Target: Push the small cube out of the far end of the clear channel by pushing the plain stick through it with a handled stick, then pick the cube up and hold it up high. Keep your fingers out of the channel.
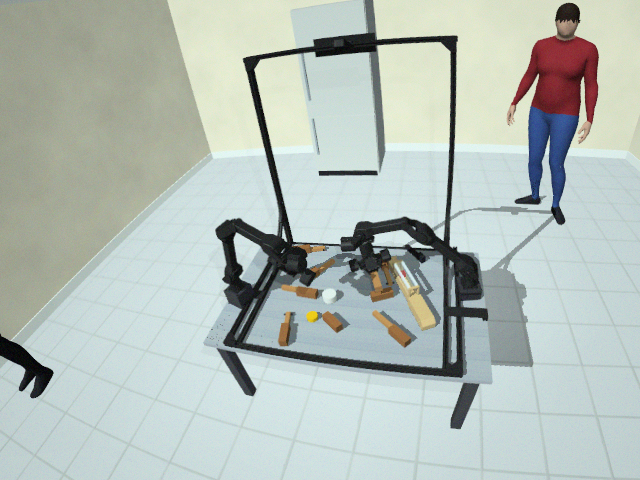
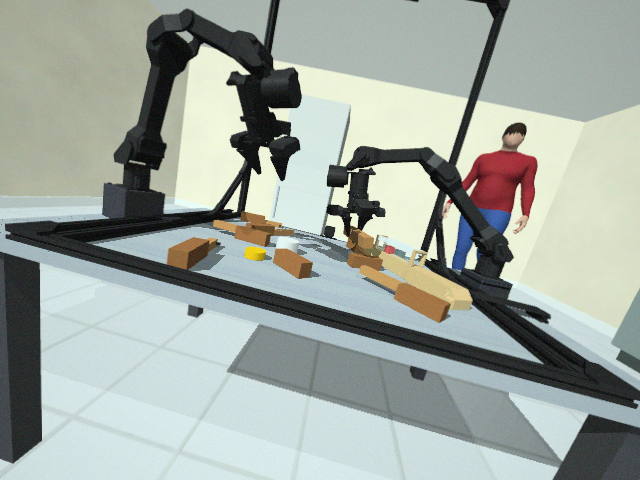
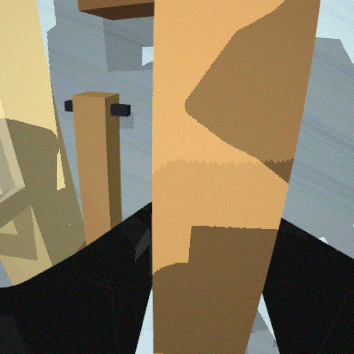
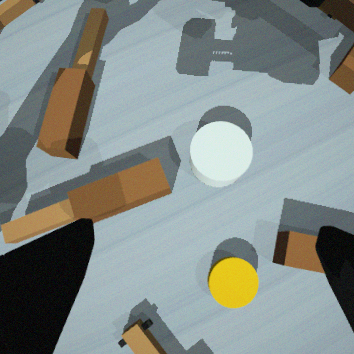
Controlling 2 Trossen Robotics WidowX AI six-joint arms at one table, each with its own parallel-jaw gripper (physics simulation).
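A small red cube [image 1: 403, 273] [image 2: 389, 250] sits inside the clear channel on the pale wooden base [image 1: 421, 312] [image 2: 439, 284] [image 3: 22, 75], right of centre. I cannot make out the plain stick. My left gripper [image 1: 371, 266] [image 2: 356, 228] [image 3: 205, 216] is shut on a handled wooden stick [image 1: 376, 281] [image 2: 361, 240] [image 3: 215, 125], left of the channel and outside it. Beside it, a thin wooden stick with dark side pegs [image 1: 386, 272] [image 3: 95, 160] shows between the held stick and the base. My right gripper [image 2: 268, 175] [image 4: 207, 234] is open and empty, high above the table.
A brown block [image 1: 382, 294] [image 2: 364, 259] lies near the held stick. A white cylinder [image 1: 329, 296] [image 4: 221, 152], a yellow disc [image 1: 312, 316] [image 4: 233, 282] and a brown block [image 1: 332, 321] [image 2: 292, 263] lie mid-table. A handled stick [image 1: 398, 334] [image 2: 421, 302] lies in front of the base.
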